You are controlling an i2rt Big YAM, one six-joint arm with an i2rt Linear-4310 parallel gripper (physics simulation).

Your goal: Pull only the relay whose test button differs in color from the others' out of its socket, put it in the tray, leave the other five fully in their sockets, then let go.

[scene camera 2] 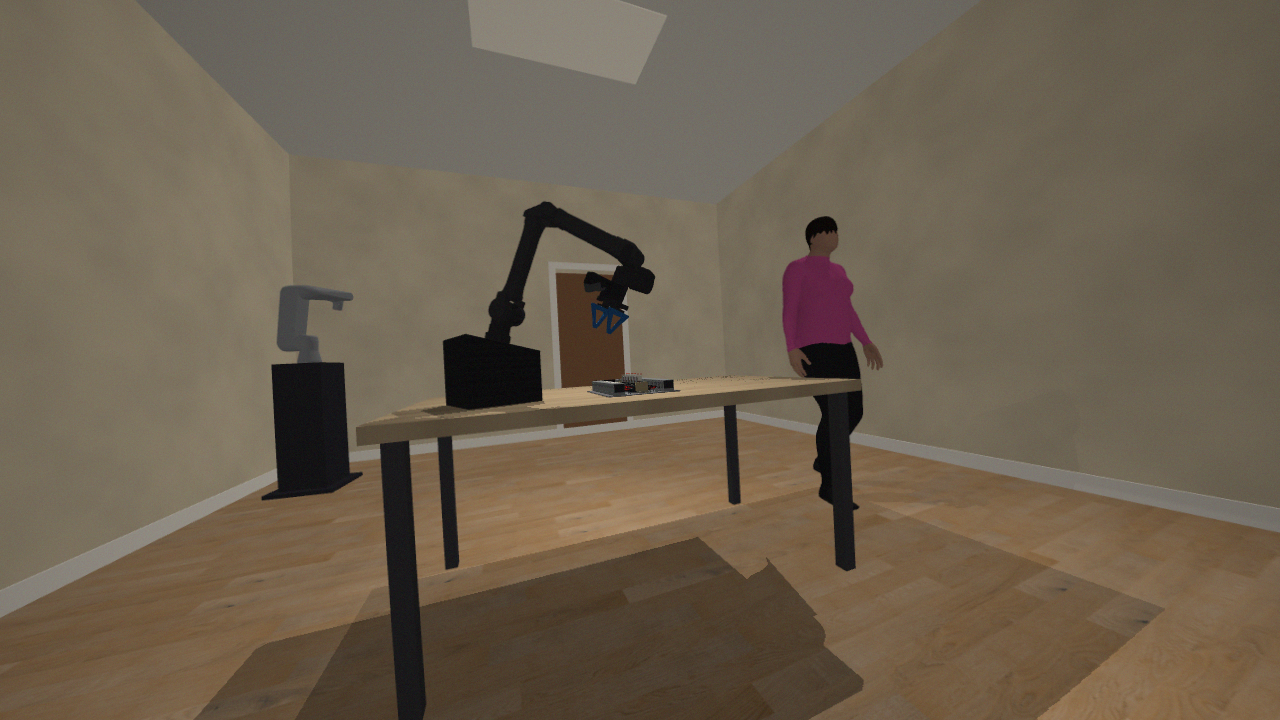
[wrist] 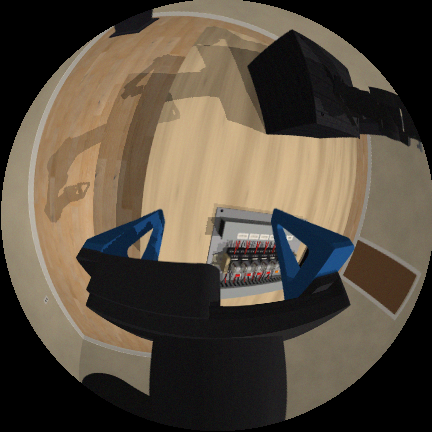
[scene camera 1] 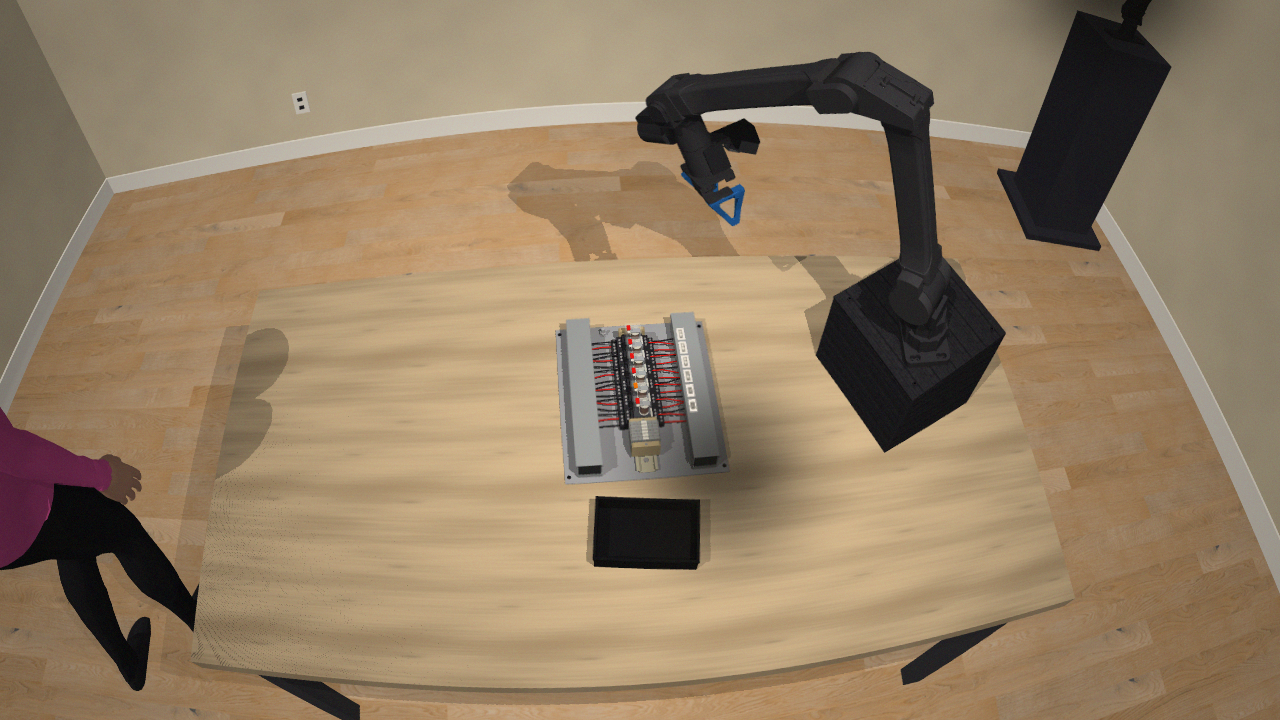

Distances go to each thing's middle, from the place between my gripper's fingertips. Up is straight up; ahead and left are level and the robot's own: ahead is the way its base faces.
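Grey panel [scene camera 1: 674, 460]: 220 mm below my hand, 250 mm to the left of it, 140 mm ahead of it.
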